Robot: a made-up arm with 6 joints.
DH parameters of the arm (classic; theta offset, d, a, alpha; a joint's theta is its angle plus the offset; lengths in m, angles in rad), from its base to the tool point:
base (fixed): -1.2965 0 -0.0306 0
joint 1: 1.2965 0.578 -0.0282 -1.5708
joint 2: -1.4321 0 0.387 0
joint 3: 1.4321 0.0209 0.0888 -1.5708
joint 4: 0 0.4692 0.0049 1.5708
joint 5: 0 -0.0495 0.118 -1.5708
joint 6: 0 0.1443 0.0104 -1.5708
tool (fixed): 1.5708 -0.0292 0 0
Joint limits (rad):
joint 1: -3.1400..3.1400
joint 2: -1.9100..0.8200
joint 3: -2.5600..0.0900
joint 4: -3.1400..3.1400
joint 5: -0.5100..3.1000
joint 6: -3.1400..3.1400
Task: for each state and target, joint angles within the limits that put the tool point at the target. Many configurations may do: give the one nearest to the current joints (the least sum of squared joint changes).
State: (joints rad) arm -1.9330 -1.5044 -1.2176 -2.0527 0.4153 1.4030
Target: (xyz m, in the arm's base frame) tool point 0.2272 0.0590 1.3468
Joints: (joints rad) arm -2.3236 -1.3050 -1.3822 -2.0041 0.2194 1.4286
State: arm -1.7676 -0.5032 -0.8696 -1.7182 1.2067 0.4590
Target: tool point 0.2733 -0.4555 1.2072
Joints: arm -1.0456 -0.2575 -1.4981 -1.7918 0.9389 0.5463
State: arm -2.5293 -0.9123 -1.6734 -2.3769 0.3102 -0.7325
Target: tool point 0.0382 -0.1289 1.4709
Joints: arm -2.1230 -0.5720 -1.9830 -2.1273 0.0406 -0.6559
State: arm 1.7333 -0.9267 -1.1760 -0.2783 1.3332 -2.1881
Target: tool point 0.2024 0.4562 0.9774
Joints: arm 1.2629 -0.4036 -1.1849 -0.3722 1.2346 -2.2336
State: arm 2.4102 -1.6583 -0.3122 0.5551 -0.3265 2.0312
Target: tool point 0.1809 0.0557 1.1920
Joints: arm 2.5449 -1.5261 -0.7980 0.4967 -0.2956 2.0113
